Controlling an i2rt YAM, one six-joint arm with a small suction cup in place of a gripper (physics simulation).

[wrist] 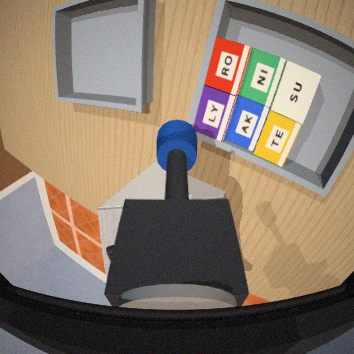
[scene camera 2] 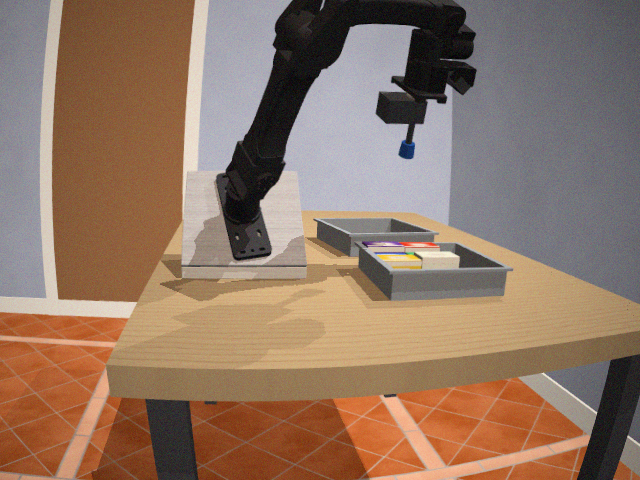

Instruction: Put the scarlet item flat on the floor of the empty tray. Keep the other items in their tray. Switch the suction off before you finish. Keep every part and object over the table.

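Pixels of known places: end effector, tool point: (wrist: 176,137) (scene camera 2: 406,155); arm's base, origin of the base link: (scene camera 2: 241,213).
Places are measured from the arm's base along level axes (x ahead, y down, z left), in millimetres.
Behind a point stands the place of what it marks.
Observation:
The scarlet item, a red box labelled RO (scene camera 2: 421,245) @(x 336, y 53, z -78 mm) (wrist: 223,65) @(x 333, y 52, z -68 mm), lies in the full tray (scene camera 2: 447,283) @(x 282, y 78, z -268 mm) (wrist: 261,162) @(x 203, y 54, z -144 mm), at a corner of a block of several boxes. A purple box LY (scene camera 2: 383,244) @(x 260, y 52, z -63 mm) (wrist: 213,112) @(x 262, y 51, z -61 mm) and a green box NI (wrist: 262,76) @(x 326, y 63, z -122 mm) lie beside it. The empty tray (scene camera 2: 353,244) @(x 254, y 77, z 73 mm) (wrist: 148,60) @(x 326, y 88, z 73 mm) stands apart, behind the full one in the scene view and at the upper left in the wrist view. My suction gripper (scene camera 2: 406,150) (wrist: 176,142) has a blue cup, holds no item and hangs high above the trays. I write its state as open.
A blue box AK (wrist: 245,124) @(x 251, y 64, z -108 mm), a yellow box TE (scene camera 2: 399,260) @(x 235, y 57, z -181 mm) (wrist: 277,139) @(x 244, y 57, z -159 mm) and a white box SU (scene camera 2: 437,259) @(x 305, y 56, z -193 mm) (wrist: 296,92) @(x 317, y 52, z -171 mm) share the full tray. The arm's pale base block (scene camera 2: 201,206) @(x -75, y -13, z 23 mm) stands at the left on the wooden table (scene camera 2: 232,330) @(x -71, y 104, z -334 mm). The tray walls are raised.

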